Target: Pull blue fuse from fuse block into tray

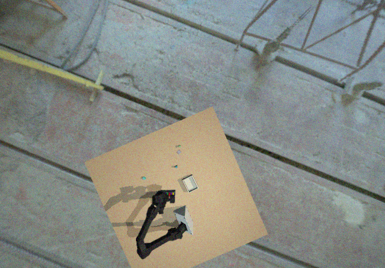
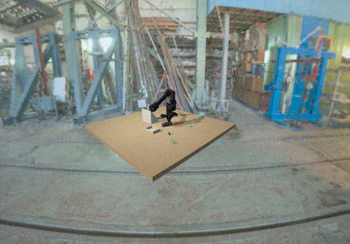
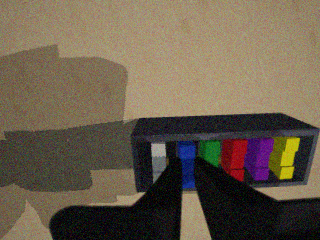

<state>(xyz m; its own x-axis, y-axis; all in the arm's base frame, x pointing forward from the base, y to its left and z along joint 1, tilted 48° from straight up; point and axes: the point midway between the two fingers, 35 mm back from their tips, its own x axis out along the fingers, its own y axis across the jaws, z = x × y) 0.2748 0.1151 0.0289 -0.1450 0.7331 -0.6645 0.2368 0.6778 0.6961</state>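
My gripper tip is 20 mm short of the tray, 240 mm to the left of it and 40 mm above it. The rest, counted from my gripper tip: blue fuse 10 mm below.
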